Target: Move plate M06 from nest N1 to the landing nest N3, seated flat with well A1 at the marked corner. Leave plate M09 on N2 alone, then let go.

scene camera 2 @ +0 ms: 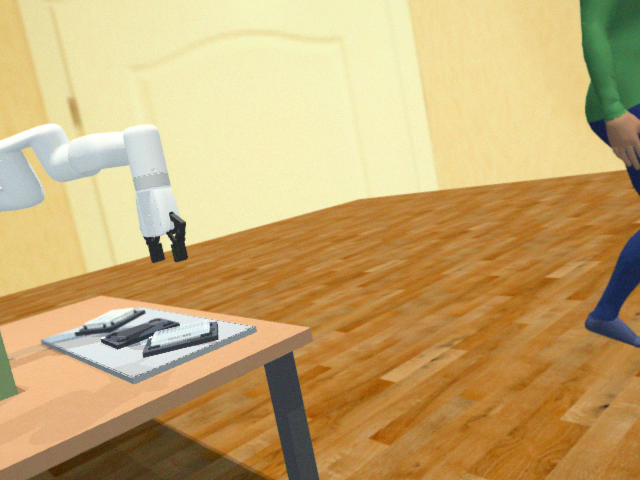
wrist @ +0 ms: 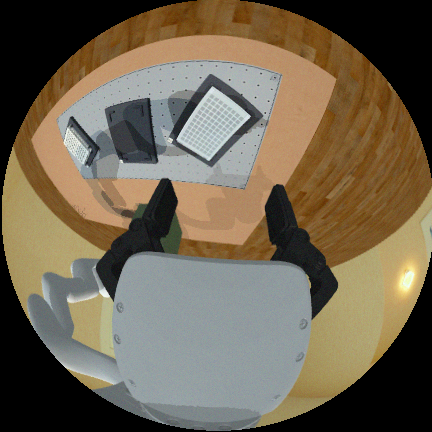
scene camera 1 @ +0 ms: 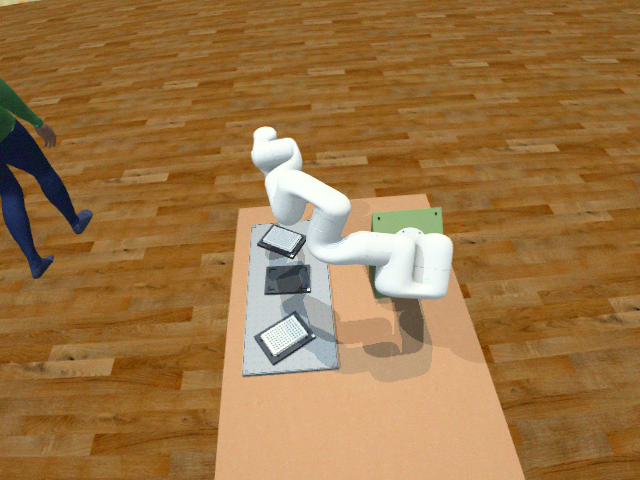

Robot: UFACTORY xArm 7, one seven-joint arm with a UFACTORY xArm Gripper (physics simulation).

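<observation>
A white well plate [scene camera 1: 282, 238] [scene camera 2: 180, 334] [wrist: 214, 125] sits in a dark angled nest at the board end nearest my gripper. A second, cream-white plate [scene camera 1: 284, 334] [scene camera 2: 111, 319] [wrist: 77, 144] sits in an angled nest at the other end. Between them is a dark empty nest [scene camera 1: 287, 279] [scene camera 2: 139, 331] [wrist: 132, 131] with a small white corner mark. Plate and nest labels are not readable, so I cannot tell which plate is M06 or M09. My gripper [scene camera 2: 168, 258] [wrist: 220, 191] is open and empty, high above the board; the arm hides it in scene camera 1.
The nests stand on a grey perforated board [scene camera 1: 255, 364] [scene camera 2: 134, 376] [wrist: 265, 90] on the wooden table [scene camera 1: 361, 439] [wrist: 305, 100]. The arm's green base plate [scene camera 1: 408, 221] [scene camera 2: 6, 366] is beside the board. A person [scene camera 1: 20, 170] [scene camera 2: 620, 67] in a green top stands off the table.
</observation>
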